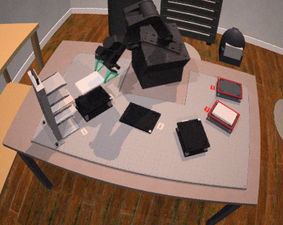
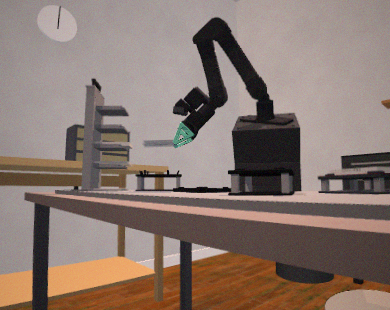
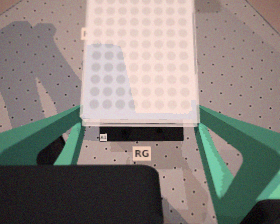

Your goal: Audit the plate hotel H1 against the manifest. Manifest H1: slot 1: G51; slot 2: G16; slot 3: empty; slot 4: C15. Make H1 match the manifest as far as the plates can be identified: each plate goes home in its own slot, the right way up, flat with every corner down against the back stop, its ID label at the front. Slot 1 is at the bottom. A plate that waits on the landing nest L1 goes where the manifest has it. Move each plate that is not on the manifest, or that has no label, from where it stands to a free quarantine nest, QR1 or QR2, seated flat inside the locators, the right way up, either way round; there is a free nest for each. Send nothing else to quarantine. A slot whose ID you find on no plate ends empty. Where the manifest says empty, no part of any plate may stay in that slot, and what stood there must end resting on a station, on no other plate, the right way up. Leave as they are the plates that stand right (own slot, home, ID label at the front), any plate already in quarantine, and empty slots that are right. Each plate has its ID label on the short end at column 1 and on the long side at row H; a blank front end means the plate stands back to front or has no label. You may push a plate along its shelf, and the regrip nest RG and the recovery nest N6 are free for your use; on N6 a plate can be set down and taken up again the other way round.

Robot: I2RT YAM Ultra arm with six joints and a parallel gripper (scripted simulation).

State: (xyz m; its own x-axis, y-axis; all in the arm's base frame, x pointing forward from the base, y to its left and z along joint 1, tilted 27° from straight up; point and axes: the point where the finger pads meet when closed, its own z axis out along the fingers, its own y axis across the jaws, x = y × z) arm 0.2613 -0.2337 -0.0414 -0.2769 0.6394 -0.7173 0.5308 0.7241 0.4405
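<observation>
Right now the black regrip nest is 120 mm below my hand, 50 mm ahead of it and 30 mm to the right of it. Also, from my hand: recovery nest N6 (210 mm to the left, 170 mm below, 50 mm ahead); then RG label (180 mm below, 40 mm behind, 30 mm to the left); then H1 tag (200 mm ahead, 180 mm below, 20 mm to the right).
</observation>
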